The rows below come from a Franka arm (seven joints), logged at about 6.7 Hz.
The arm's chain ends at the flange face. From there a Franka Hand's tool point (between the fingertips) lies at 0.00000 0.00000 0.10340 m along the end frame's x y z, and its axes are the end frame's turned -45 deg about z.
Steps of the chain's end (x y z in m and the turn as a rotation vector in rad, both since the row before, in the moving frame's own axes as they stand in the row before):
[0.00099, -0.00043, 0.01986, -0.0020, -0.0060, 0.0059]
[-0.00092, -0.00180, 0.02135, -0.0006, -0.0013, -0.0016]
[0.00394, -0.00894, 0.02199, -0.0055, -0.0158, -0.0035]
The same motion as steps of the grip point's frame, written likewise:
[0.00042, 0.00010, 0.01986, 0.0028, -0.0057, 0.0059]
[0.00048, -0.00197, 0.02135, 0.0005, -0.0013, -0.0016]
[0.00755, -0.00429, 0.02198, 0.0073, -0.0151, -0.0035]

